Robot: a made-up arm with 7 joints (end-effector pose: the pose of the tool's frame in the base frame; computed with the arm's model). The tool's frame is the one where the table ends.
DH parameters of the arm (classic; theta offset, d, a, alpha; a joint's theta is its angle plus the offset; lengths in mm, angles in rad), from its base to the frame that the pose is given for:
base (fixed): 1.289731 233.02 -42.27 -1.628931
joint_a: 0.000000 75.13 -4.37 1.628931
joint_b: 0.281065 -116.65 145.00 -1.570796
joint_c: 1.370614 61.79 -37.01 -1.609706
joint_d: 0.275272 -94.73 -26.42 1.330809
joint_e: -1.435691 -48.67 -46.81 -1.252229
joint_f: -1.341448 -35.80 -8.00 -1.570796
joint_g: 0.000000 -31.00 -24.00 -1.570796
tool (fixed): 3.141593 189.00 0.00 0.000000
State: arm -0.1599 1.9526 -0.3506 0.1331 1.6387 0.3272 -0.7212
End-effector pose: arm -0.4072 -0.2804 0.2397 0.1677 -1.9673 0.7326
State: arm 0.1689 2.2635 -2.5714 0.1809 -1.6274 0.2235 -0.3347
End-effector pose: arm -0.3024 -0.1410 0.0276 -1.2762 -2.0589 1.2108
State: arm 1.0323 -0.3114 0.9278 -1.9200 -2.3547 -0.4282 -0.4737
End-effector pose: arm -0.3291 -0.0052 0.0573 0.3186 -0.8331 -1.7801
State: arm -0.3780 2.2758 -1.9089 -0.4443 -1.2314 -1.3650 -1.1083
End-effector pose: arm -0.2754 -0.0887 -0.0018 -1.9371 -2.0484 1.0247
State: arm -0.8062 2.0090 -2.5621 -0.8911 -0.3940 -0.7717 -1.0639
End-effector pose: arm -0.2079 0.1702 -0.0203 -1.5764 -2.0585 -0.4310
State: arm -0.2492 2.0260 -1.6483 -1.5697 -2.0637 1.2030 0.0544
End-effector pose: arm -0.2562 -0.2504 0.0222 1.8373 -1.5530 -0.2706
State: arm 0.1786 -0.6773 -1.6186 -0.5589 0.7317 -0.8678 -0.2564
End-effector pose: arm -0.1019 -0.1677 0.3119 0.6607 -0.6443 0.3943
